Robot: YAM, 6 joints.
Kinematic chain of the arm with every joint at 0, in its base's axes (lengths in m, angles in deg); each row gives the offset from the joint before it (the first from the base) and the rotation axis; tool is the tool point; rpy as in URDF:
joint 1: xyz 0 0 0.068 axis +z
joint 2: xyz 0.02 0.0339 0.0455 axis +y
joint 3: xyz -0.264 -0.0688 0 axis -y
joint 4: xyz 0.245 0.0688 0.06 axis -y
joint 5: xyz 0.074 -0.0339 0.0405 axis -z
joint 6: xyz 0.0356 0 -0.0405 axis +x
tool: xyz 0 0 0 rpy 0 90 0
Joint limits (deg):
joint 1: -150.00..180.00
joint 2: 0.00..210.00
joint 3: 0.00..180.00
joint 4: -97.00..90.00
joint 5: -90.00..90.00
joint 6: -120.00..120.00
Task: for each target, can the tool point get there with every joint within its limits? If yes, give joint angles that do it. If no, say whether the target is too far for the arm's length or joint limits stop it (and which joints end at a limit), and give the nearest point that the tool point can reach.
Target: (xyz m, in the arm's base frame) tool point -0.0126 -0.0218 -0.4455
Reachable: no: joint limits stop it (at a limit: joint 2) | nearest point -0.0405 -0.0700 -0.3391 | short by 0.120 m
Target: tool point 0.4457 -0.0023 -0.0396
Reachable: yes | joints -4.72 156.78 99.42 -33.27 -75.02 42.67
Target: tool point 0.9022 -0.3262 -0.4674
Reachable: no: too far | nearest point 0.5215 -0.1886 -0.2117 | short by 0.479 m
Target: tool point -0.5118 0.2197 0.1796
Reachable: yes | joints 153.31 150.22 112.26 64.53 -70.57 17.35
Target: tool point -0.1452 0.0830 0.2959
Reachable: yes | joints 146.50 48.77 48.87 -45.33 -17.91 72.34
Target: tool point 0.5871 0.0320 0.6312
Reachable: no: too far | nearest point 0.4818 0.0263 0.5351 | short by 0.143 m
